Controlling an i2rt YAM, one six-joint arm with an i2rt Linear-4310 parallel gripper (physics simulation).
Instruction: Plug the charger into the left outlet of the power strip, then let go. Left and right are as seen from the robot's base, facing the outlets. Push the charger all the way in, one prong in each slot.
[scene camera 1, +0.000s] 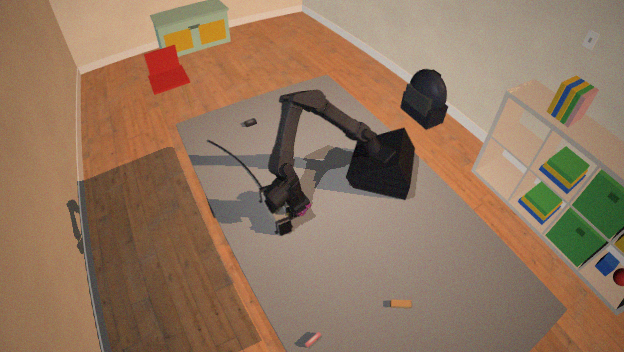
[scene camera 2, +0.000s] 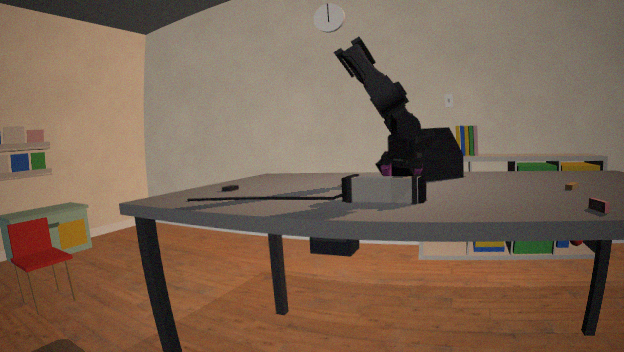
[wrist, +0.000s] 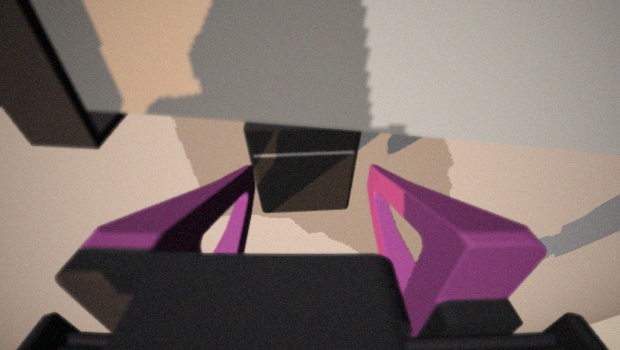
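Pixels of known places: gripper, fingertip midpoint: (scene camera 1: 298, 209) (wrist: 311, 175); arm's base, origin of the base link: (scene camera 1: 375, 151).
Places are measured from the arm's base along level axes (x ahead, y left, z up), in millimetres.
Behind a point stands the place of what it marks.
The power strip (scene camera 1: 284, 228) @(y 26, x 477, z -78 mm) (scene camera 2: 382, 189) @(y -74, x 473, z -87 mm) (wrist: 450, 75) @(y -59, x 444, z -62 mm) has a pale body and black ends and lies on the table under the wrist. In the wrist view the charger (wrist: 305, 187) @(y -29, x 388, z -88 mm), a black block with a light line, meets the strip's lower edge near its left end. Its prongs and the slots are hidden, so the depth cannot be seen. My gripper (scene camera 1: 304, 210) @(y -31, x 371, z -111 mm) (scene camera 2: 402, 171) (wrist: 311, 175) @(y -31, x 371, z -111 mm) is open, its magenta fingertips on either side of the charger. The left tip is close to it and a gap shows at the right tip. The arm hides the charger in the first scene view.
A black cable (scene camera 1: 235, 160) @(y -418, x 421, z -114 mm) (scene camera 2: 260, 198) @(y -401, x 419, z -115 mm) runs from the strip's other end. A small dark block (scene camera 1: 249, 122) @(y -592, x 245, z -104 mm) (scene camera 2: 230, 188) @(y -582, x 261, z -108 mm) lies beyond it. An orange piece (scene camera 1: 400, 303) @(y 491, x 352, z -104 mm) (scene camera 2: 571, 186) @(y 474, x 379, z -108 mm) and a red-and-dark piece (scene camera 1: 312, 339) @(y 401, x 649, z -96 mm) (scene camera 2: 598, 205) @(y 395, x 653, z -106 mm) lie on the table (scene camera 1: 430, 240) @(y 393, x 73, z -117 mm) (scene camera 2: 475, 229) @(y 114, x 691, z -131 mm).
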